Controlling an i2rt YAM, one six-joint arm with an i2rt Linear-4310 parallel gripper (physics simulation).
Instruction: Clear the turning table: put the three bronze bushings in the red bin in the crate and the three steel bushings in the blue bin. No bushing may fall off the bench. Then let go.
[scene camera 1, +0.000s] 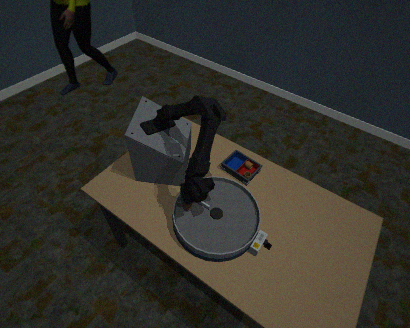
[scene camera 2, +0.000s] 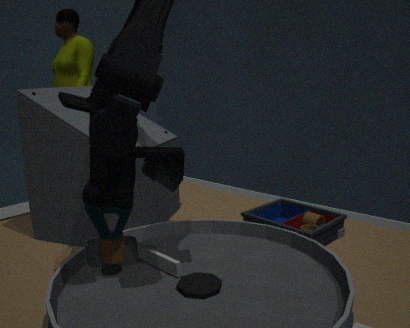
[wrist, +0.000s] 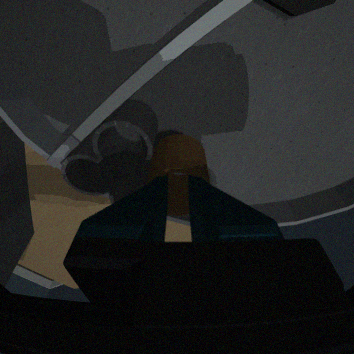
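Seen in the pictures: gripper, fingertip midpoint: (scene camera 1: 188, 203) (scene camera 2: 111, 245) (wrist: 177, 177); arm's base at its link origin: (scene camera 1: 158, 125).
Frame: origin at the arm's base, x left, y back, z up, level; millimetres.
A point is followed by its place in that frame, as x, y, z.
My gripper (scene camera 2: 111, 237) @(-110, -363, -186) (wrist: 177, 177) @(-110, -363, -186) points down at the turning table (scene camera 1: 230, 235) @(-55, -600, -232) (scene camera 2: 260, 280) @(57, -515, -232) (wrist: 295, 130) @(-138, -457, -232). Its fingertips are inside a bronze bushing (scene camera 2: 113, 252) @(-114, -382, -190) (wrist: 178, 152) @(-91, -373, -185), slightly apart, and hold it from within; it hangs a little above the surface, over a dark shadow. Steel bushings (scene camera 2: 95, 252) (wrist: 124, 131) stand close beside it; a second steel ring (wrist: 84, 174) @(-92, -287, -210) touches the first, and a third is not clear in the dark. Two bronze bushings (scene camera 1: 248, 164) @(348, -364, -244) (scene camera 2: 313, 218) @(345, -372, -246) lie in the red bin (scene camera 1: 241, 169) @(313, -348, -278) (scene camera 2: 294, 221) @(311, -346, -251). The blue bin (scene camera 1: 233, 161) @(323, -274, -279) (scene camera 2: 272, 211) @(328, -256, -256) shows no bushing.
A pale bar (scene camera 1: 205, 205) @(-42, -416, -213) (scene camera 2: 162, 261) @(-45, -405, -214) (wrist: 125, 90) @(-51, -357, -207) crosses the turning table beside the steel bushings, near the dark hub (scene camera 1: 216, 213) @(-27, -479, -224) (scene camera 2: 199, 285) @(-29, -483, -224). A large grey cabinet (scene camera 1: 157, 162) @(-104, -122, -105) (scene camera 2: 55, 190) @(-137, -84, -159) stands behind. A small control box (scene camera 1: 258, 242) @(15, -709, -227) sits at the rim. A person (scene camera 1: 75, 42) (scene camera 2: 72, 60) is beyond the bench.
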